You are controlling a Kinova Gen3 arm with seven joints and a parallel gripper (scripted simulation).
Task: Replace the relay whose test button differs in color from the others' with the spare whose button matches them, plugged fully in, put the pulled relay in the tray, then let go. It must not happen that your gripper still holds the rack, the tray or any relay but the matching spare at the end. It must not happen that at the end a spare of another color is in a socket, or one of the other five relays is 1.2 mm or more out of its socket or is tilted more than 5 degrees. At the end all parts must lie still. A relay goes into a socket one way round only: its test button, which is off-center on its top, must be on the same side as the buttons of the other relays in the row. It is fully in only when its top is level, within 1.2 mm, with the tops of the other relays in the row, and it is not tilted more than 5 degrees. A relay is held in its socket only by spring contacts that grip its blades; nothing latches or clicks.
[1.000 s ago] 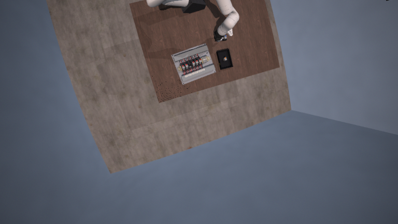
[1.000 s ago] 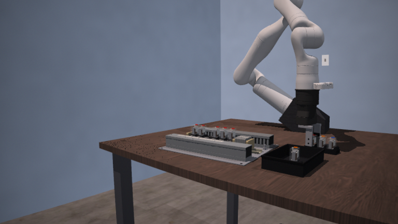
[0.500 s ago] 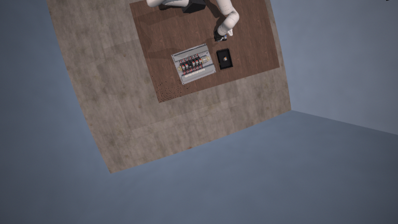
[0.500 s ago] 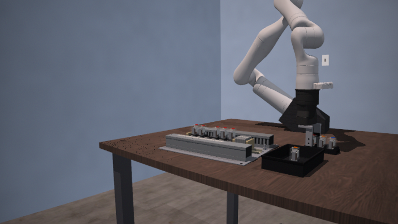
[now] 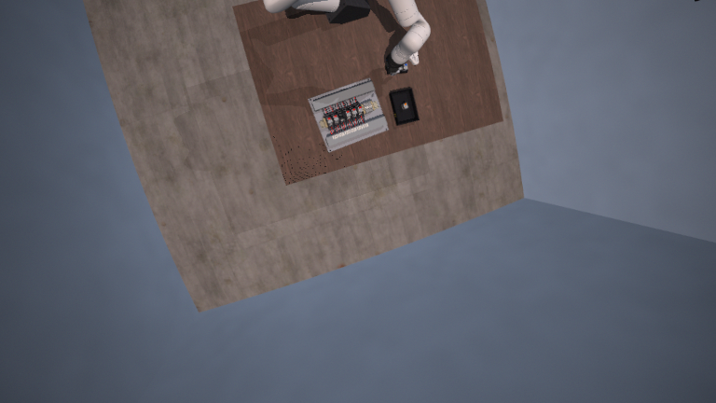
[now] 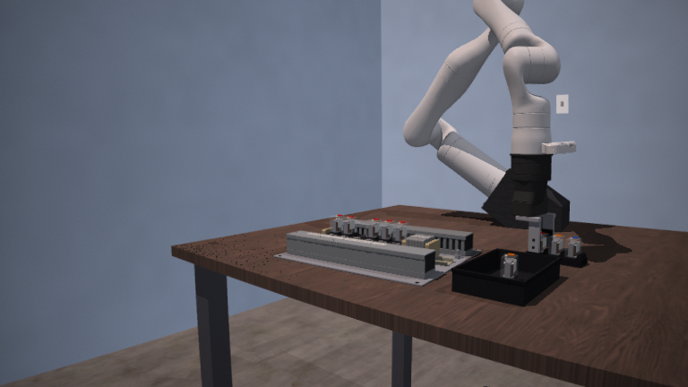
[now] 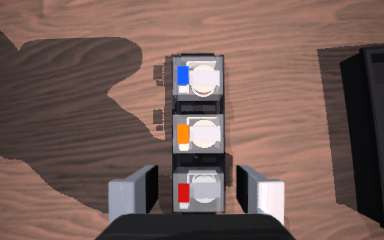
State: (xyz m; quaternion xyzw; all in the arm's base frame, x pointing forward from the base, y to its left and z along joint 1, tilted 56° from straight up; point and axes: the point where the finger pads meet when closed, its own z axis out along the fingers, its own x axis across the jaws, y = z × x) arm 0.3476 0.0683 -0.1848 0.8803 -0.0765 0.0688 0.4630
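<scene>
My gripper is now 3 cm to the right of the black spare holder, 3 cm above it and 1 cm short of it. From my hand the other things lie so: black tray 19 cm ahead, 2 cm below.
</scene>
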